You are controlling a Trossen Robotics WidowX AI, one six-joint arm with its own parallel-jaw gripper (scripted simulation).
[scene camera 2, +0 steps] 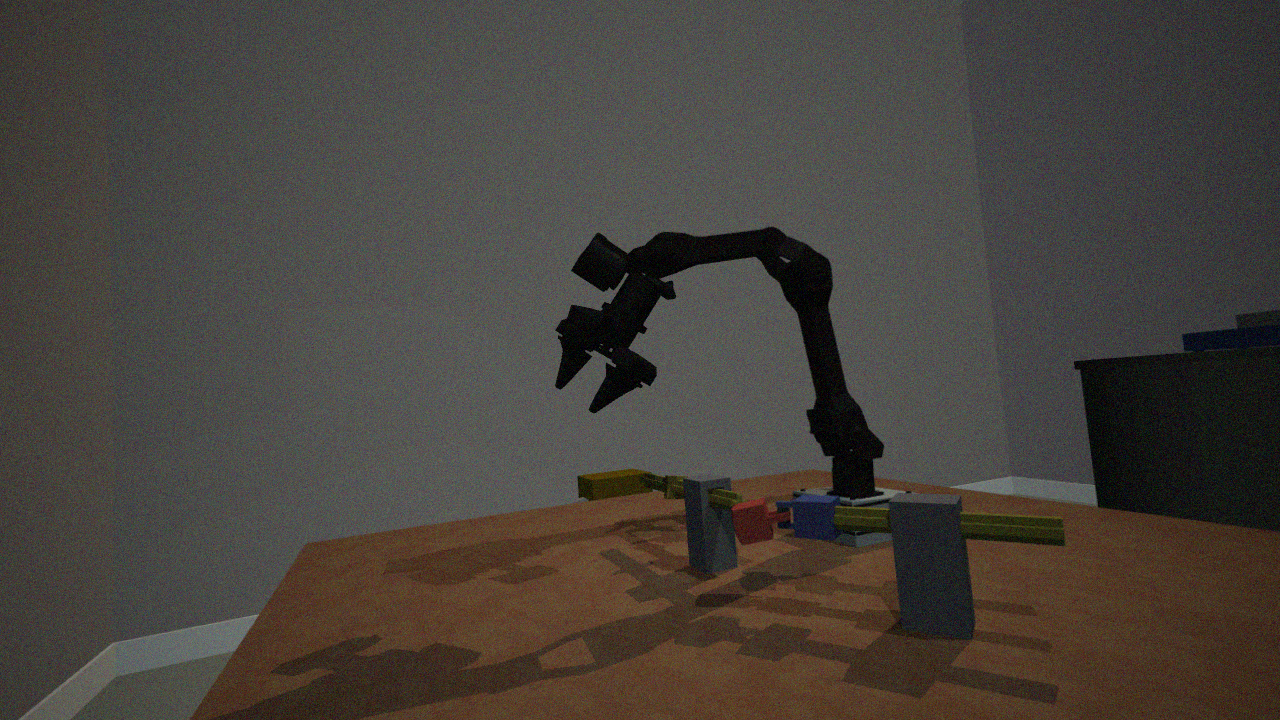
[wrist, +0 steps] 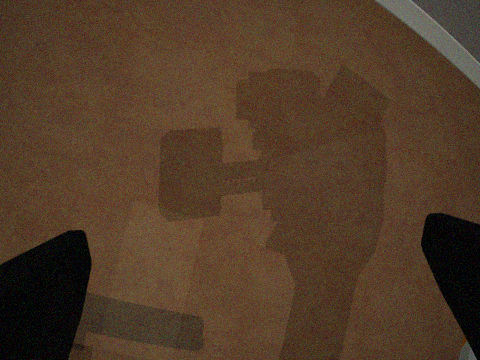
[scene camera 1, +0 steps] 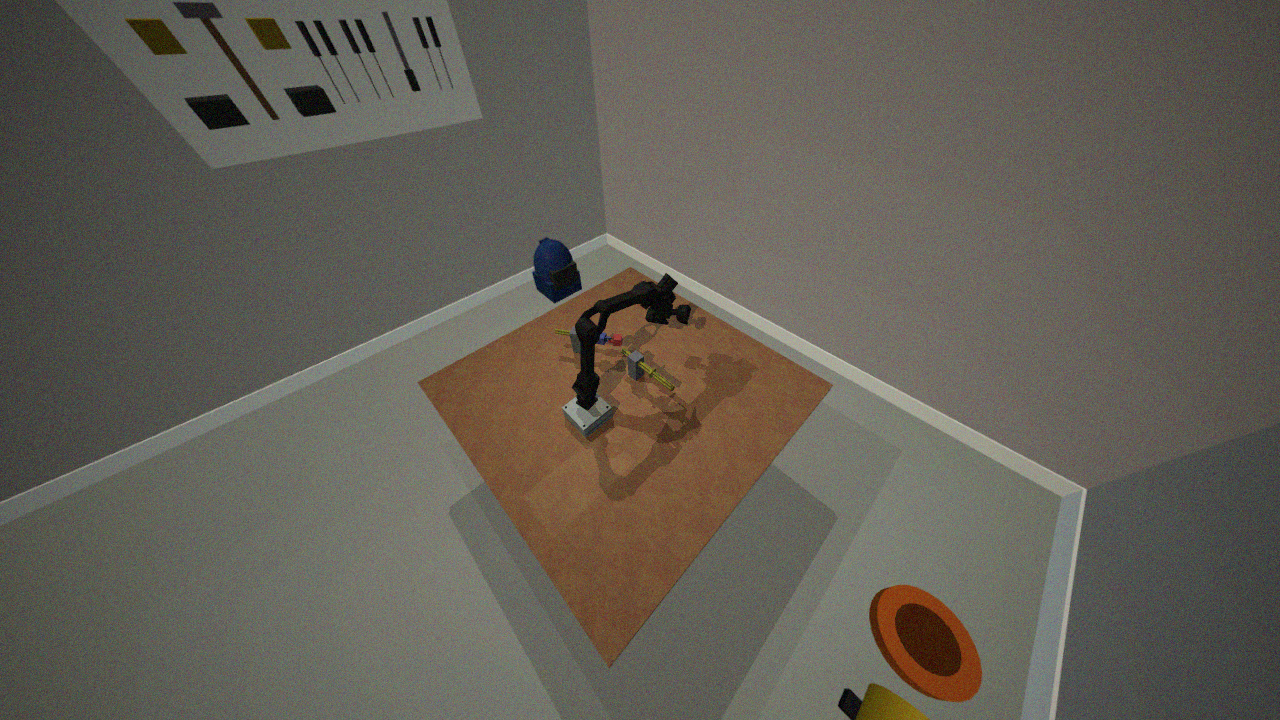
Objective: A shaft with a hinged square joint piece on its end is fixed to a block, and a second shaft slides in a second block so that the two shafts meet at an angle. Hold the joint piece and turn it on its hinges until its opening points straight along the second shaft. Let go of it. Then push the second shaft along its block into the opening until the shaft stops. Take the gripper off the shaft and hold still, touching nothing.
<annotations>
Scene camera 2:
my gripper: 573, 399
red piece: 752, 521
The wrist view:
my gripper: 263, 242
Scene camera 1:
my gripper: 677, 323
</annotations>
